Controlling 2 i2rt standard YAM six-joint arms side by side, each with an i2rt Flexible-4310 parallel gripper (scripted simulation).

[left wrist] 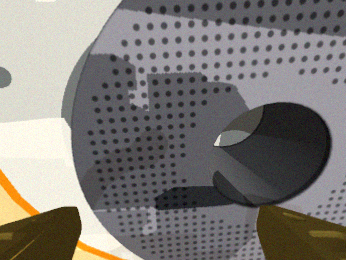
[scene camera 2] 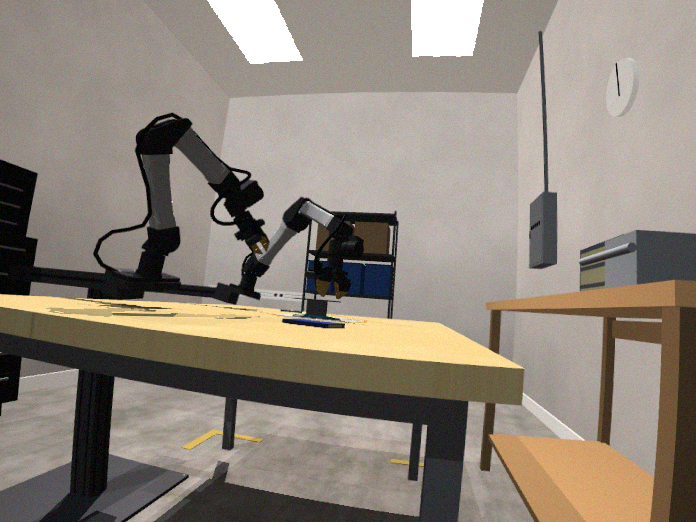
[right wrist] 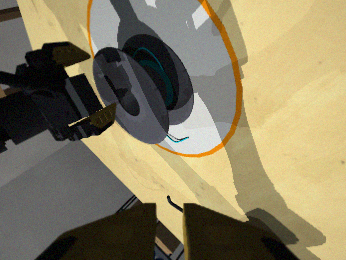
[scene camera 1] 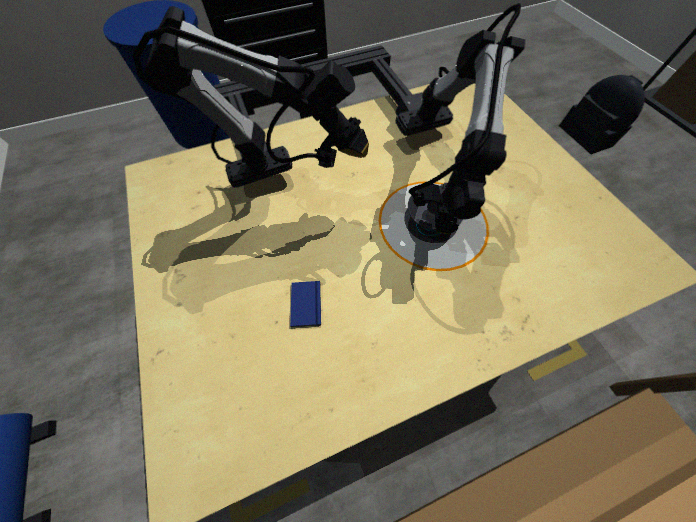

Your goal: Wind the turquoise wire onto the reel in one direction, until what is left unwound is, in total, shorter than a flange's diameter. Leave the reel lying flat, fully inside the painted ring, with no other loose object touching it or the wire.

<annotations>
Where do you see a dark grey reel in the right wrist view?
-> At 140,95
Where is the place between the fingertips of my right gripper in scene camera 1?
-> At 364,155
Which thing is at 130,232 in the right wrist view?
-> My right gripper.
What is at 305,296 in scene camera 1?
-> A blue notebook.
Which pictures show my left gripper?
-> The left wrist view, scene camera 2, the right wrist view and scene camera 1: all of them.
</annotations>
